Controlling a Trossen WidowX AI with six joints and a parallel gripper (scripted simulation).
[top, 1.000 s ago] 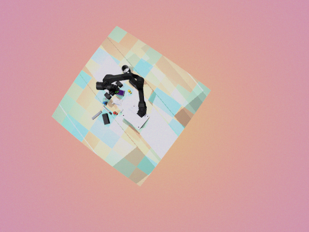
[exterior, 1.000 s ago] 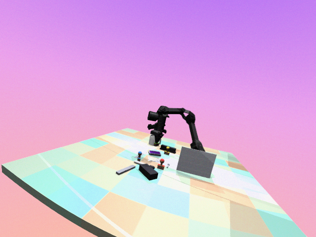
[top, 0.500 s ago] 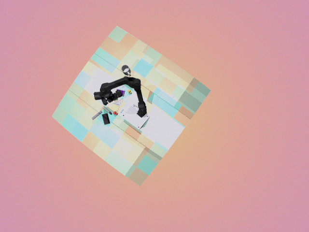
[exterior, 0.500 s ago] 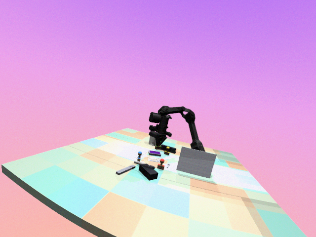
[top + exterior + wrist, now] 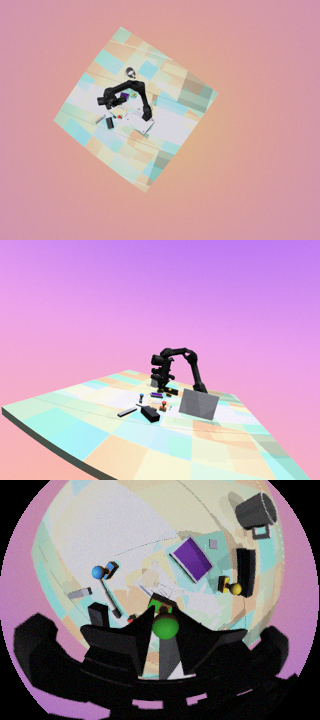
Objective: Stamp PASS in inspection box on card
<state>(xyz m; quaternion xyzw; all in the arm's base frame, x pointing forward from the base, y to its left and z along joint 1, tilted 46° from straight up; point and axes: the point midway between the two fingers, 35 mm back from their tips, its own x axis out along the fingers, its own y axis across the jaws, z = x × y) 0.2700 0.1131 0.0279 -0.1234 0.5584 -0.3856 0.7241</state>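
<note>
The white card lies 90 mm below my gripper tip and 10 mm to the left of it. Also, from my gripper tip: red-knobbed stamp: 110 mm to the left, 70 mm below, 70 mm behind; then green-knobbed stamp: right at my gripper tip; then purple ink pad: 90 mm to the right, 90 mm below, 40 mm ahead.
</note>
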